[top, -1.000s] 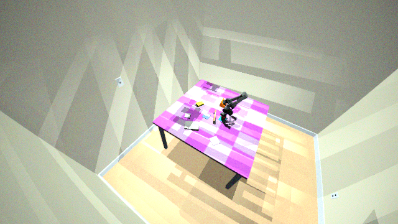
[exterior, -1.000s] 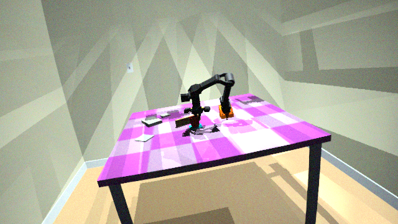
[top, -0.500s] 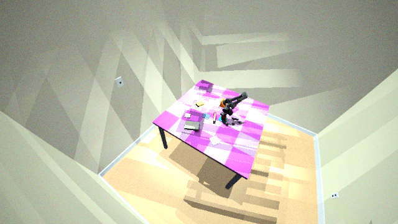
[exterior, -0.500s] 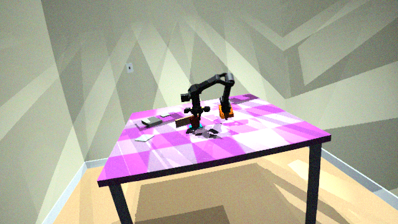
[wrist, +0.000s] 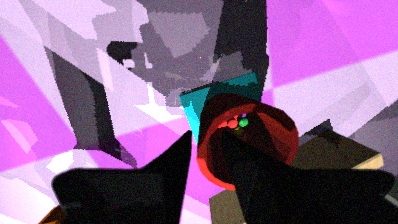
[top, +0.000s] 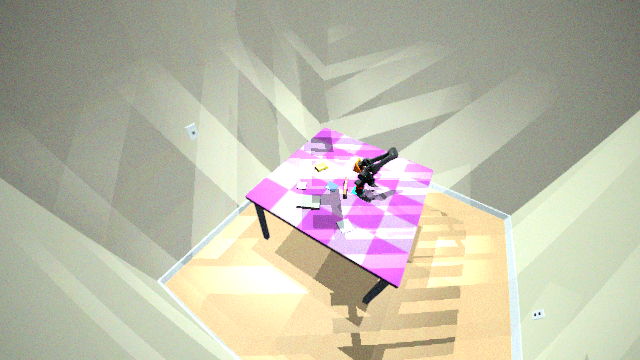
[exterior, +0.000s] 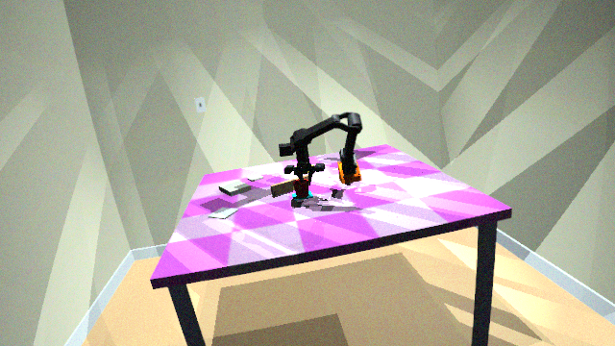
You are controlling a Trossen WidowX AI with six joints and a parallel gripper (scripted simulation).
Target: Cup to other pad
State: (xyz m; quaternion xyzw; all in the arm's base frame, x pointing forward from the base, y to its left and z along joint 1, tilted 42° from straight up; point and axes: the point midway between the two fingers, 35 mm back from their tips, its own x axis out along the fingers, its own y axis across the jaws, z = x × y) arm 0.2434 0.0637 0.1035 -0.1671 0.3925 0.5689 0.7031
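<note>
The cup is 30 mm ahead of my gripper tip, 10 mm to the right of it and 10 mm below it. The rest, counted from my gripper tip: yellow block (50 mm behind, 430 mm to the right, 40 mm below); pale tile (400 mm ahead, 40 mm to the left, 50 mm below); wooden block (60 mm ahead, 130 mm to the right, 30 mm below).
</note>
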